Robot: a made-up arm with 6 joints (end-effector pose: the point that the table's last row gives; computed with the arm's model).
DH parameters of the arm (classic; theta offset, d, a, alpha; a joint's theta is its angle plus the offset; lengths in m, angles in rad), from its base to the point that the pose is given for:
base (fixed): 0.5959 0 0.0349 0
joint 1: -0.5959 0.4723 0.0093 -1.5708
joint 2: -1.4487 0 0.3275 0
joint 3: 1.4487 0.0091 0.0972 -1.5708
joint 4: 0 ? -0.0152 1.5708
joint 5: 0 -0.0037 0.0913 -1.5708
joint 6: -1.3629 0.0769 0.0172 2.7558
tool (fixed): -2.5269 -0.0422 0 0
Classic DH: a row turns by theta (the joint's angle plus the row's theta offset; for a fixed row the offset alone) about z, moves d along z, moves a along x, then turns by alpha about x.
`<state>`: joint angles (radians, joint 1 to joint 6).
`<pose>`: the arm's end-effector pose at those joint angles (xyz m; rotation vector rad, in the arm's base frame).
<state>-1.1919 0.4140 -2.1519 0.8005 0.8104 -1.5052</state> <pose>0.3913 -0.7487 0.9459 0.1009 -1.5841 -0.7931</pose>
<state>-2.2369 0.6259 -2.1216 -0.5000 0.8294 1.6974</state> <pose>-0.5776 -0.7077 0.7399 0.6479 0.8404 1.1310</pose>
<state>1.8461 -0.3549 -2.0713 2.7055 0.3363 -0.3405</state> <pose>-0.0420 0.3593 1.3610 1.1520 2.3139 -0.8020</pose>
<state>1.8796 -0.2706 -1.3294 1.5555 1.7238 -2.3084</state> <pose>-0.2850 0.5119 0.9102 -2.0825 -1.1932 -1.7386</pose>
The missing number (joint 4, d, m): 0.5567
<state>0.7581 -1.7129 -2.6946 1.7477 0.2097 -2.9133</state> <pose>-0.6820 -0.6770 0.5952 -0.2725 1.5614 0.1139</pose>
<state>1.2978 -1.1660 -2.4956 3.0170 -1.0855 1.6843</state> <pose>-0.1209 -0.4551 1.1082 1.4207 -2.5522 0.7636</pose>
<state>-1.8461 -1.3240 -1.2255 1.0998 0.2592 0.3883</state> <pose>-0.0142 0.0453 1.2412 -0.8856 2.3185 0.6515</pose>
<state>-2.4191 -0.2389 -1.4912 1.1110 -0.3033 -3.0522</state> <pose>-0.4638 -0.3134 1.0206 -1.9294 -0.0179 -1.0407</pose>
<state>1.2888 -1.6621 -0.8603 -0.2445 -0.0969 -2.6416</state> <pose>-0.0061 -0.0354 1.1176 0.5146 2.6721 -1.2822</pose>
